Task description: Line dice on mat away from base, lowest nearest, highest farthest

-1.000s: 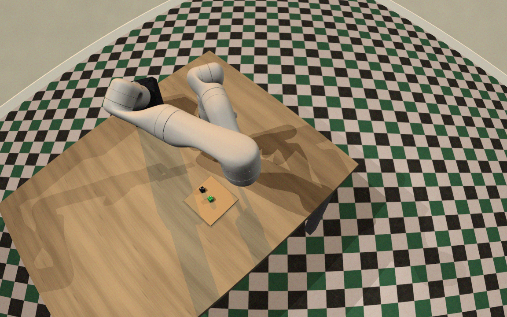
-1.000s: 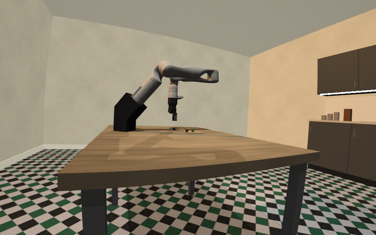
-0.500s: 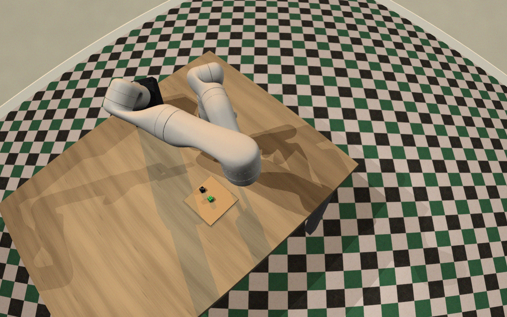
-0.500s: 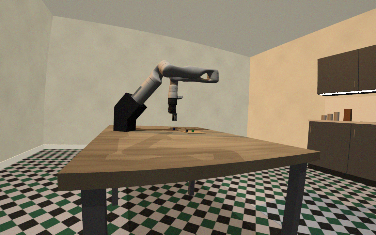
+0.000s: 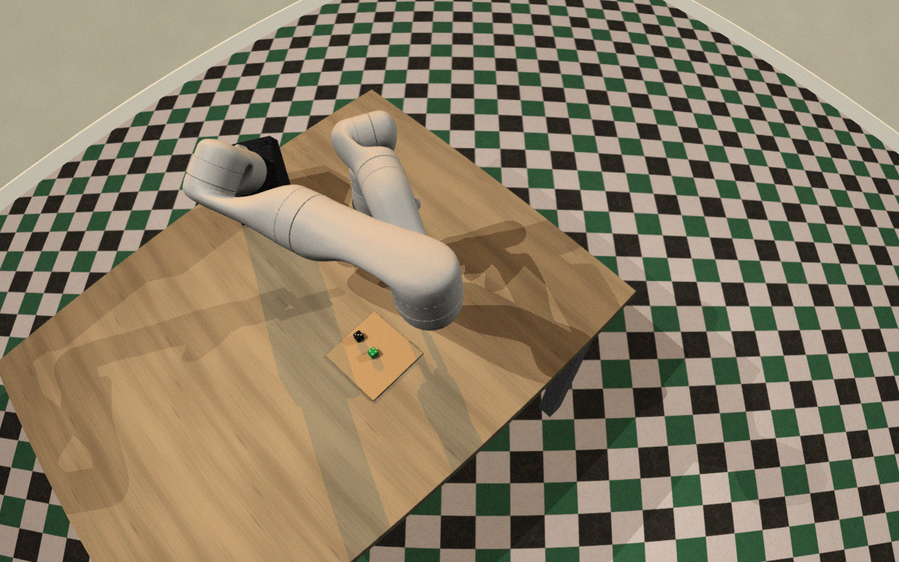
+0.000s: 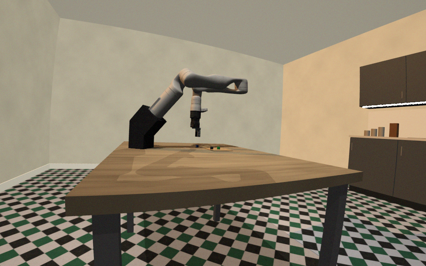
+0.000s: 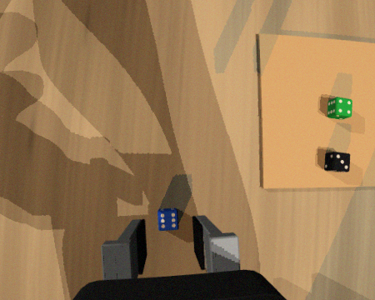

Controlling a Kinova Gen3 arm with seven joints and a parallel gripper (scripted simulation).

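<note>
The blue die is 90 mm below my hand. From my hand the other things lie so: green die: 100 mm ahead, 140 mm to the right, 80 mm below; then black die: 60 mm ahead, 140 mm to the right, 80 mm below; then orange mat: 100 mm ahead, 140 mm to the right, 90 mm below.
</note>
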